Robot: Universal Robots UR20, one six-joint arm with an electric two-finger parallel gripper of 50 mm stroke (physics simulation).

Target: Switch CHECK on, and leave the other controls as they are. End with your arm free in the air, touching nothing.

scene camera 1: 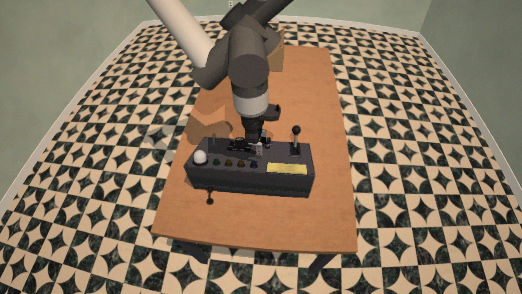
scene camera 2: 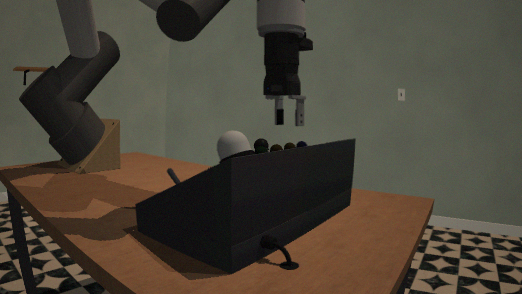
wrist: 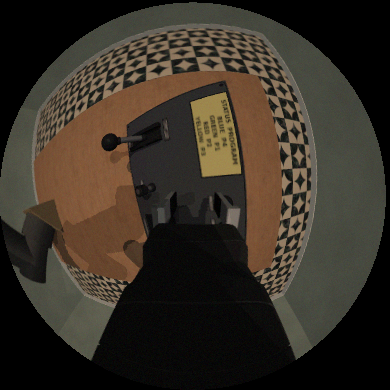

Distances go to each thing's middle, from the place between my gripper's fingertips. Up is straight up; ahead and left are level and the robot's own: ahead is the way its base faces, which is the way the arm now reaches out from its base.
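The dark control box (scene camera 2: 253, 203) is visible to me, 11 cm below my hand, 5 cm to the right of it and 2 cm behind it.
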